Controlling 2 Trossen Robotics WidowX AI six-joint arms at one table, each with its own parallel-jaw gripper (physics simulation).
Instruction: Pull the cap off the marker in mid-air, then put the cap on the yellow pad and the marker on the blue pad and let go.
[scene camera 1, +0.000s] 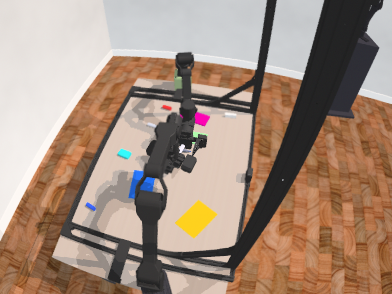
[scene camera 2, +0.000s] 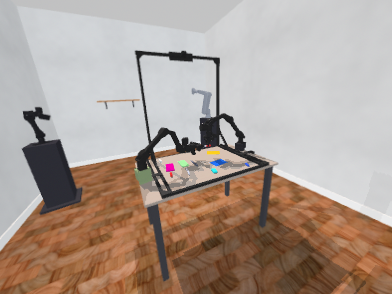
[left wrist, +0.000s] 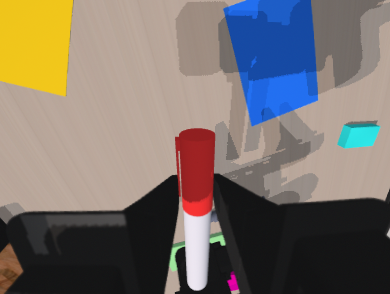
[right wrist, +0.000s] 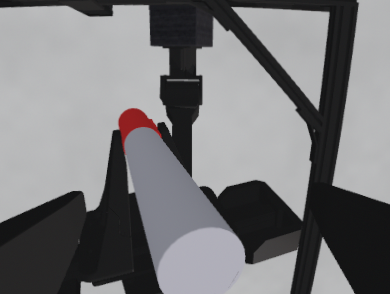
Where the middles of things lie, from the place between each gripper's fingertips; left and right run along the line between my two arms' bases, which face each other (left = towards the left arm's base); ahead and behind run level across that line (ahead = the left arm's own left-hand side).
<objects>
I see my right gripper 20 mm short of the white marker (right wrist: 187, 237), 10 mm to the right of it and 10 mm above it. The rest, counted from my right hand: cyan block (left wrist: 356, 135) 290 mm ahead, 90 mm to the right, 150 mm below; yellow pad (scene camera 1: 199, 215) 80 mm behind, 210 mm to the left, 160 mm below.
Now: left hand 10 mm past the white marker and 40 mm to the left of it. The rest, counted from my left hand: cyan block 260 mm ahead, 140 mm to the right, 130 mm below; yellow pad 110 mm behind, 170 mm to the left, 140 mm below.
</objects>
